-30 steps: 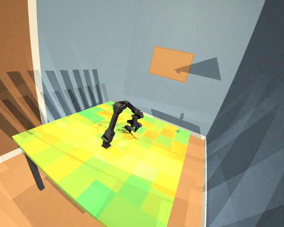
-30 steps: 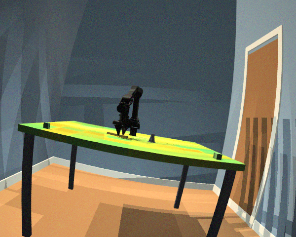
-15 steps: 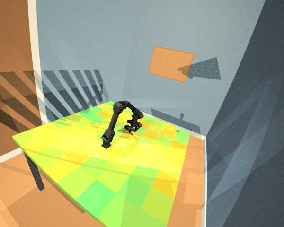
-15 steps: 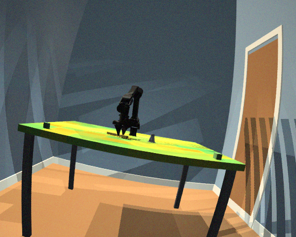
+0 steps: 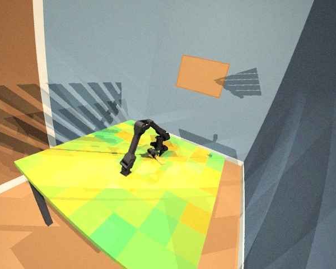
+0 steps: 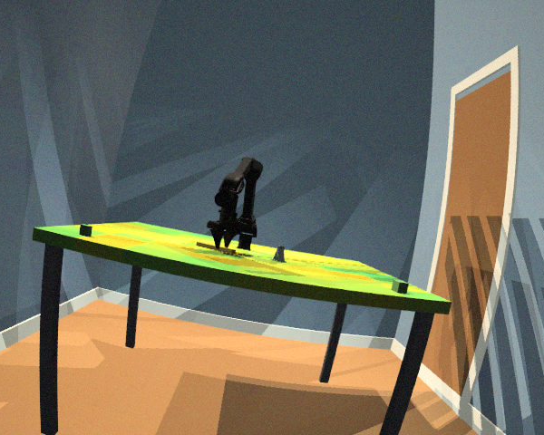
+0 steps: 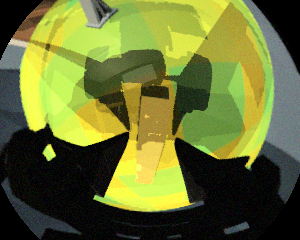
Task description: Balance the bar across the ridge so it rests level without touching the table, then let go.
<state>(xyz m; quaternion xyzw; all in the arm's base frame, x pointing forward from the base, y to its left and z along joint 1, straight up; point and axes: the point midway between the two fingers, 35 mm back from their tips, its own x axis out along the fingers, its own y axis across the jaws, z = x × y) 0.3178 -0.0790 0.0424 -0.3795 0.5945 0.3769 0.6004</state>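
Right now my gripper tip is 3 cm to the left of the bar and 1 cm past it.
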